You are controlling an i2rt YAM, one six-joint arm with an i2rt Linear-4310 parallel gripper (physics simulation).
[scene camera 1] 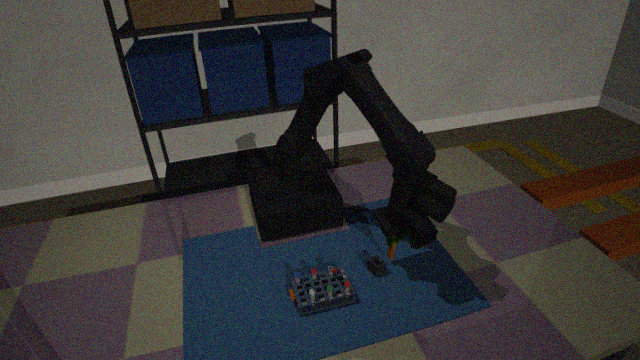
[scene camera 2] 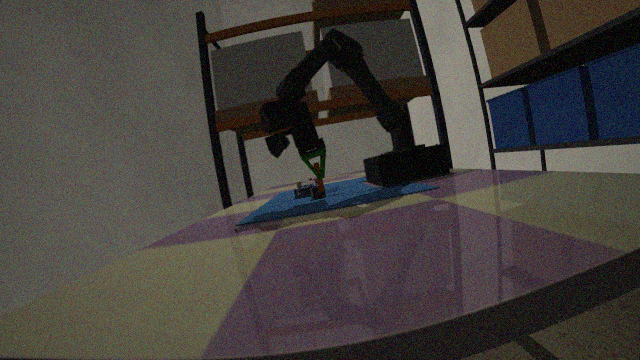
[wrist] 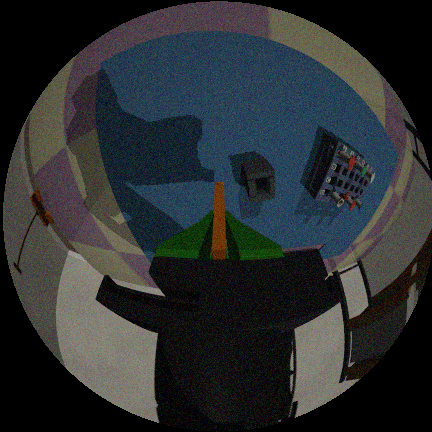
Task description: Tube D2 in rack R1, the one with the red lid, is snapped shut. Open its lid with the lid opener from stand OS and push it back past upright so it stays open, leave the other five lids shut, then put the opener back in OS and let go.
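Places are measured from the arm's base along level axes (x down, y back, z left), in centimetres.
Where they show: gripper, fingertip midpoint: (scene camera 1: 390, 244) (scene camera 2: 321, 178) (wrist: 218, 216); arm's base, origin of the base link: (scene camera 1: 292, 182) (scene camera 2: 403, 151).
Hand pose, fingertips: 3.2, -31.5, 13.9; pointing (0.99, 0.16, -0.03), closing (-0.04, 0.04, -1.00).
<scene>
Things, the pixels of their top centre, and the offset from my fingertips, as dx, dy, dz. Level surfaces: height alone.
- orange lid opener, middle of its top: (wrist: 221, 255) (scene camera 1: 393, 231) (scene camera 2: 316, 162) -4.4, -0.7, +0.0
- blue mat, its level: dx +5.6
- Rack R1, middle of its top: (wrist: 362, 193) (scene camera 1: 319, 277) (scene camera 2: 306, 178) +0.0, -2.9, -19.5
- red lid, middle of its top: (scene camera 1: 346, 284) +0.8, -6.4, -14.6
My gripper (scene camera 1: 396, 239) (scene camera 2: 319, 173) (wrist: 219, 215) has green fingers and is shut on the orange lid opener (scene camera 1: 392, 251) (scene camera 2: 317, 168) (wrist: 219, 201), which points down toward the blue mat (scene camera 1: 229, 286) (wrist: 241, 80). The opener's tip hangs a little above the mat, just beside the small dark stand OS (scene camera 1: 376, 265) (wrist: 259, 181), not in it. Rack R1 (scene camera 1: 302, 310) (wrist: 318, 160) lies left of the stand on the mat, holding several tubes with red, green, white and blue lids. A red lid (scene camera 1: 347, 284) sits at its right side; I cannot tell which tube is D2 or how its lid stands.
The arm's dark base block (scene camera 1: 293, 200) (scene camera 2: 408, 162) stands at the mat's back edge. A shelf unit (scene camera 1: 335, 107) with blue bins is behind it. Another shelf unit (scene camera 2: 209, 107) shows in the second scene view.
</scene>
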